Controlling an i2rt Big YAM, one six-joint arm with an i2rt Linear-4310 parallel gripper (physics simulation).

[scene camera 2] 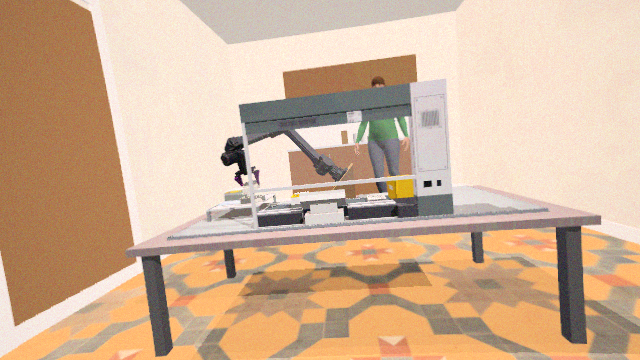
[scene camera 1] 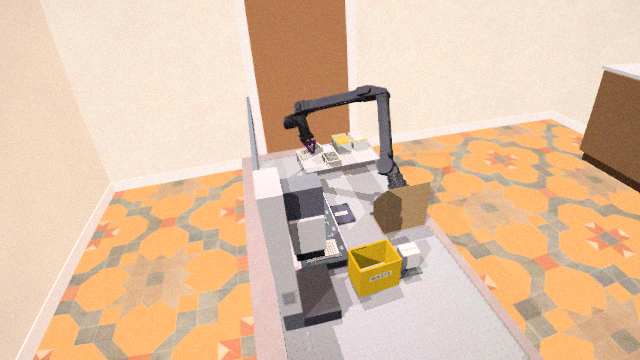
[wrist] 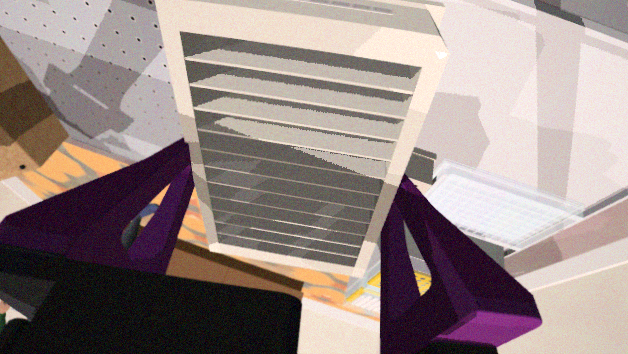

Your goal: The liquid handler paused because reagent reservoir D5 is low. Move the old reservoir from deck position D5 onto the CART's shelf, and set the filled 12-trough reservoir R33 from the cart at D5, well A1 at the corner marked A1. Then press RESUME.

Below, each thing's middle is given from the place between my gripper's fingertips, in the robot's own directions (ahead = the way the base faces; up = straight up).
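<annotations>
Counting from my hand, the clear plate (wrist: 482, 204) is 9 cm behind, 19 cm to the right and 10 cm below. The cart shelf (scene camera 1: 316, 163) is 16 cm behind my hand, and it is also 13 cm to the right of my hand and 11 cm below it.
</annotations>
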